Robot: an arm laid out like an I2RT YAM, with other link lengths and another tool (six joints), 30 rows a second.
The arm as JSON. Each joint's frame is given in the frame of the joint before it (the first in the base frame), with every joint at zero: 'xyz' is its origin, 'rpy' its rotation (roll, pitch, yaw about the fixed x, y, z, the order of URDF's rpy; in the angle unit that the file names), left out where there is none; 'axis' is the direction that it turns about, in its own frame. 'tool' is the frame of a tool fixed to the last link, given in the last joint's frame.
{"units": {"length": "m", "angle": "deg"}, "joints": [
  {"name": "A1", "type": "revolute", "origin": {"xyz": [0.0, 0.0, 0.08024]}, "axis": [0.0, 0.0, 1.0]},
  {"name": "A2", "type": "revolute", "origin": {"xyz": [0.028, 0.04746, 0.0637], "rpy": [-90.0, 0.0, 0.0]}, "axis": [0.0, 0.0, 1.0]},
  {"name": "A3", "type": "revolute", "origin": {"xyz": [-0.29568, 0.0, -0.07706], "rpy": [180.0, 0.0, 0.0]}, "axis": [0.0, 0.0, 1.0]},
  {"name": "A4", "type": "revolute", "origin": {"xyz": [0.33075, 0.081, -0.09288]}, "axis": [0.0, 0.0, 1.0]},
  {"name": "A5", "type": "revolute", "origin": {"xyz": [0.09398, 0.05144, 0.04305], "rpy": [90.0, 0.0, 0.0]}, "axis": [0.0, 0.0, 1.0]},
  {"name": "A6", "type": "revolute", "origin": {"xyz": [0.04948, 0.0, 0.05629], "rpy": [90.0, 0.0, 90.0]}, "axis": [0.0, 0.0, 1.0]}
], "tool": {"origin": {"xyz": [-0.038, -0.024, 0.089], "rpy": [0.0, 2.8, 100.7]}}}
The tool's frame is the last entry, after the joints.
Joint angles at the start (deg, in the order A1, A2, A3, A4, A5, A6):
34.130, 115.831, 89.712, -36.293, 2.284, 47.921
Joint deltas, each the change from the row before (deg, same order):
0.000, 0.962, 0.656, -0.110, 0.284, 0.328
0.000, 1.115, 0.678, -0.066, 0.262, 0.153
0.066, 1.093, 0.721, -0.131, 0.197, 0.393
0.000, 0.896, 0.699, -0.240, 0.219, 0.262
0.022, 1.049, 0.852, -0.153, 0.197, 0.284
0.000, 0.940, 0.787, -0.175, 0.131, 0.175
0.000, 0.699, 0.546, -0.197, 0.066, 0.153
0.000, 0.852, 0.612, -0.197, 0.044, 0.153
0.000, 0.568, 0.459, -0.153, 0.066, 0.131
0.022, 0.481, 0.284, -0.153, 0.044, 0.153
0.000, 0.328, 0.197, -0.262, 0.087, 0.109
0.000, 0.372, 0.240, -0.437, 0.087, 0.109
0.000, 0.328, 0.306, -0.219, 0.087, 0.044
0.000, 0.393, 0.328, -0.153, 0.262, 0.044
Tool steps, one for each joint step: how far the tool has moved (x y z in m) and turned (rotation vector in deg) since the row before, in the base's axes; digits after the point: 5 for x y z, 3 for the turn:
0.00278, 0.00075, -0.00499, -0.310, 0.276, -0.422
0.00281, 0.00100, -0.00640, -0.414, 0.318, -0.255
0.00233, 0.00153, -0.00602, -0.273, 0.399, -0.373
0.00232, 0.00069, -0.00443, -0.306, 0.303, -0.331
0.00292, 0.00144, -0.00468, -0.233, 0.245, -0.319
0.00259, 0.00121, -0.00416, -0.215, 0.238, -0.214
0.00152, 0.00070, -0.00361, -0.188, 0.284, -0.166
0.00166, 0.00086, -0.00477, -0.221, 0.366, -0.157
0.00130, 0.00056, -0.00284, -0.148, 0.206, -0.146
0.00045, 0.00034, -0.00331, -0.173, 0.293, -0.135
0.00004, -0.00033, -0.00259, -0.247, 0.298, -0.134
-0.00033, -0.00058, -0.00311, -0.347, 0.443, -0.134
0.00056, 0.00008, -0.00163, -0.186, 0.161, -0.074
0.00102, -0.00011, -0.00201, -0.307, 0.051, -0.140

